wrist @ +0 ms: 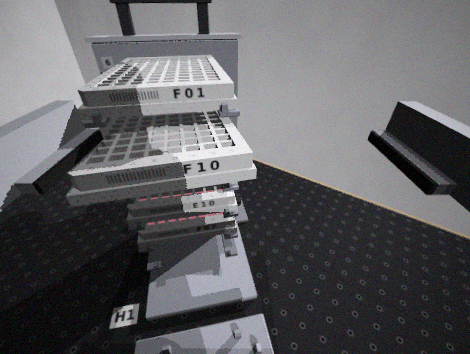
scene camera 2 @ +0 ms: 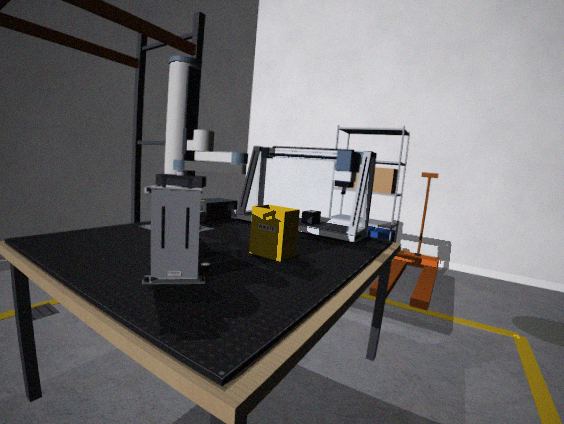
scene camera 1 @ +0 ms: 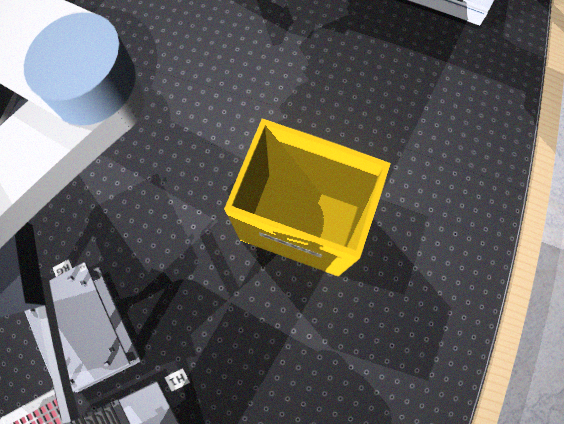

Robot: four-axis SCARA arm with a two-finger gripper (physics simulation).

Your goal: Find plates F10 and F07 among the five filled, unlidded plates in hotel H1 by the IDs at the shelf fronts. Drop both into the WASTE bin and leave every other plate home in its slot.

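Places are measured from the arm's base along level axes (x right, y up, z back), in metres.
Where they show: gripper, fingertip midpoint: (wrist: 235, 119).
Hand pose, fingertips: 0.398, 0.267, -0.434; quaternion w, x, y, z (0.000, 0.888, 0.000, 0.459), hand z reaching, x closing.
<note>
Each offset is from my fingertips to the top centre of the thing, as dx, dy, dz. "pt": to the spot under its first point.
My gripper (wrist: 235, 119) is wide open and empty, its left finger close to the left edge of plate F10 @(pt -0.019, -0.016, +0.005) (wrist: 220, 166) and its right finger far out to the right. F10 is white, uncovered, below plate F01 @(pt +0.008, +0.007, -0.023) (wrist: 210, 93). Under it are plate E10 @(+0.031, -0.072, -0.087) (wrist: 202, 204) and plate F07 @(+0.031, -0.100, -0.087) (wrist: 185, 231), whose label is dim. A fifth plate is not distinct. The H1 tag @(-0.079, -0.254, -0.113) (scene camera 1: 177, 380) (wrist: 125, 316) stands by the hotel, whose grey tower (scene camera 2: 175, 230) hides the gripper in scene camera 2. The yellow WASTE bin @(-0.371, -0.054, -0.212) (scene camera 1: 325, 145) (scene camera 2: 287, 235) is open-topped; no plate shows in it.
The RG station @(-0.097, -0.184, +0.051) (scene camera 1: 82, 320) stands beside the hotel. The white arm link (scene camera 1: 45, 170) (scene camera 2: 212, 157) reaches in from the left, its blue cap (scene camera 1: 72, 55) on top. A gantry machine (scene camera 2: 310, 152) stands beyond the bin. The wooden table edge (scene camera 1: 520, 280) (scene camera 2: 310, 332) borders the black top.
</note>
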